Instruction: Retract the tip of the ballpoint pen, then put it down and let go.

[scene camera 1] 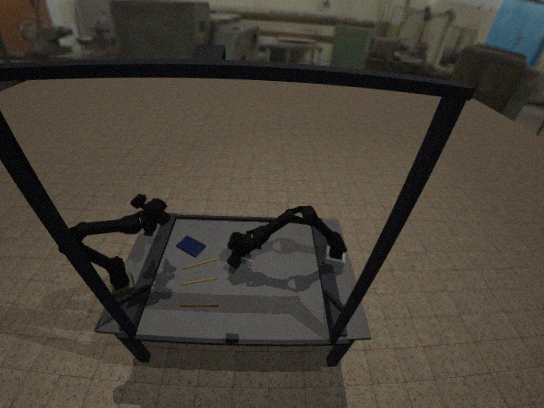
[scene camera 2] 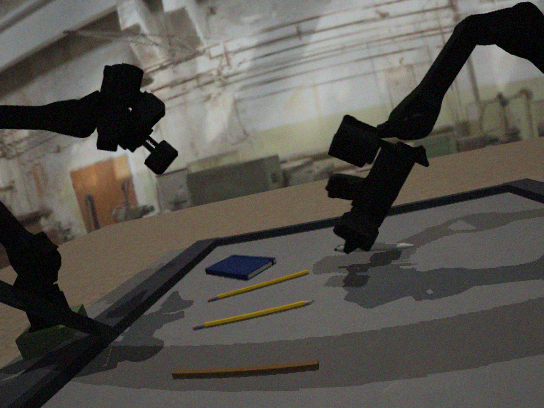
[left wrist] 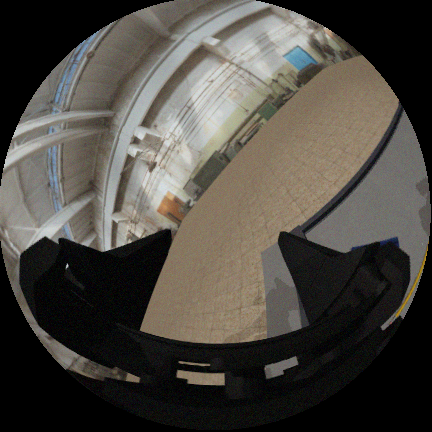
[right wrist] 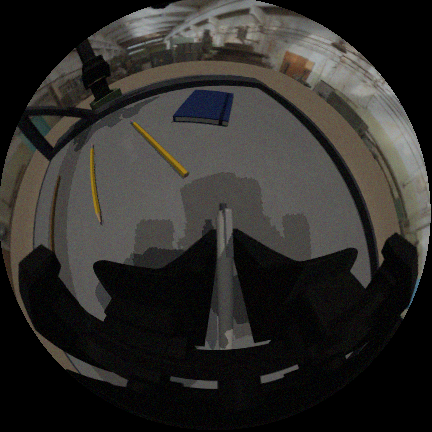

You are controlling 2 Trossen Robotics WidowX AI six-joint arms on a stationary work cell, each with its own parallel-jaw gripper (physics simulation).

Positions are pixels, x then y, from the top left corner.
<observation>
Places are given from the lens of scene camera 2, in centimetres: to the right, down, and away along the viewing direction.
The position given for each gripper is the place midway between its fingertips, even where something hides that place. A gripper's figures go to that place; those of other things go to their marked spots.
left gripper [scene camera 2: 148,141]: -28, -14, 69
right gripper [scene camera 2: 346,250]: 14, 8, 57
blue notebook [scene camera 2: 242,267]: -6, 13, 66
raised dark rim [scene camera 2: 53,371]: -30, 23, 36
The marked spots on the raised dark rim and the blue notebook are 40 cm apart.
</observation>
